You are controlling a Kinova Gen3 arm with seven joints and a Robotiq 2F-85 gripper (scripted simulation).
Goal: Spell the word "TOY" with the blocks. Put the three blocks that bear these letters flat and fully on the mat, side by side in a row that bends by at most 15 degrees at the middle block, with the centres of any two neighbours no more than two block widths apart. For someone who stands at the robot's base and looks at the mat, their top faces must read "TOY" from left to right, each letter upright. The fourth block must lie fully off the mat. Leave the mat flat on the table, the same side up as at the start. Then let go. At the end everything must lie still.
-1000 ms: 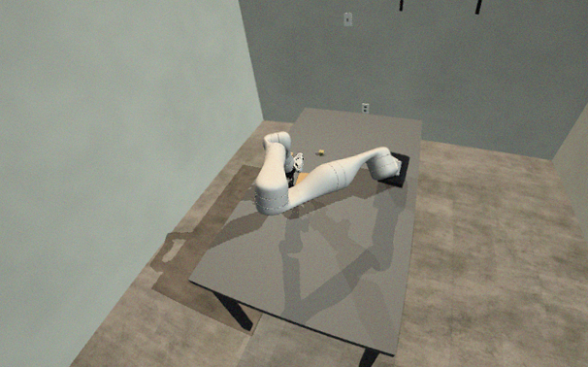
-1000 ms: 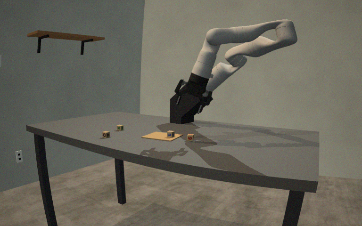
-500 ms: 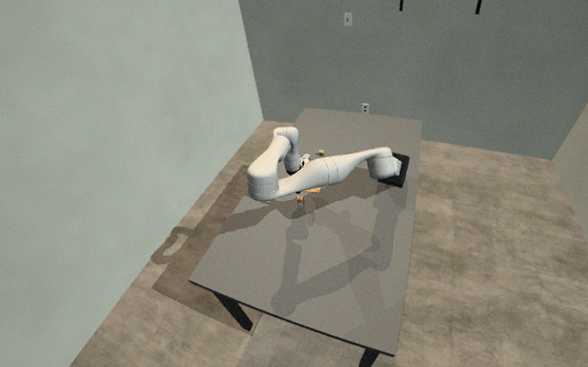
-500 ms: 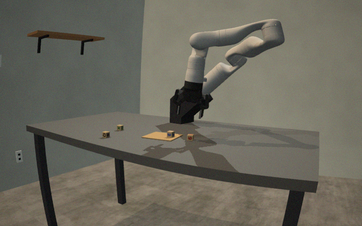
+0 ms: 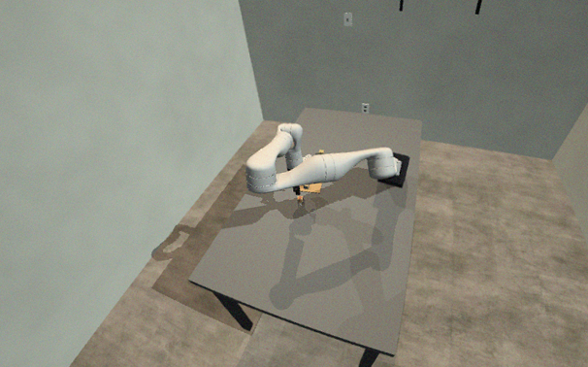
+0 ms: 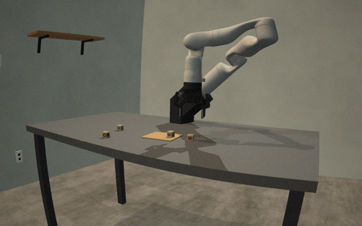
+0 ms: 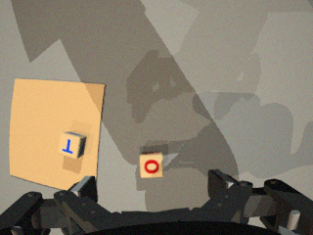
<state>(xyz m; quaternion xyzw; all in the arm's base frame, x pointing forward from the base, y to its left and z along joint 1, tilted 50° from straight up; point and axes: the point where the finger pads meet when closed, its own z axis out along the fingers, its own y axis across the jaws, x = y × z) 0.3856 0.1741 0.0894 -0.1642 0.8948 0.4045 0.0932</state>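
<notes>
The block is 9 cm below my hand. The rest, counted from my hand: tan mat 14 cm to the right, 10 cm below, 2 cm ahead.
</notes>
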